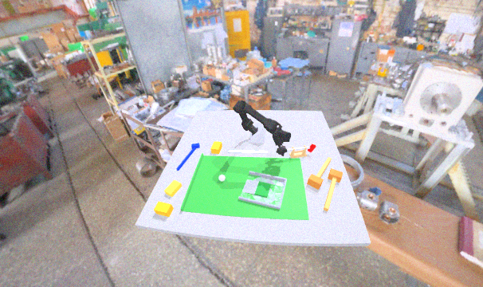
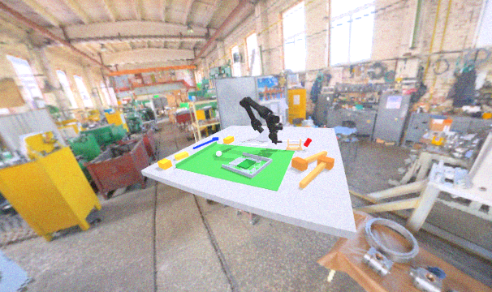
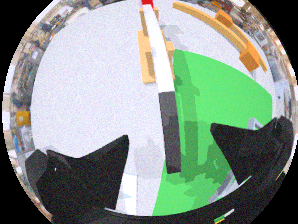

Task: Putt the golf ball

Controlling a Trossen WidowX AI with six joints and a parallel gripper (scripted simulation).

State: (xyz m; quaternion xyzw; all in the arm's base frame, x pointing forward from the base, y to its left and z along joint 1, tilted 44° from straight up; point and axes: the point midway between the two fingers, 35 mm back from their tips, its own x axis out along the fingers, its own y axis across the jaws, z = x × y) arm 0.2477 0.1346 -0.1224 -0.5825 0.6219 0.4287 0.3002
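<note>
My gripper tip is now 2 cm past the red putter and 11 cm to the right of it. The rest, counted from my gripper tip: orange stand (2 cm behind, 13 cm to the left, 2 cm below); white bar (7 cm behind, 25 cm to the right, 6 cm below); white golf ball (21 cm ahead, 40 cm to the right, 3 cm below).
</note>
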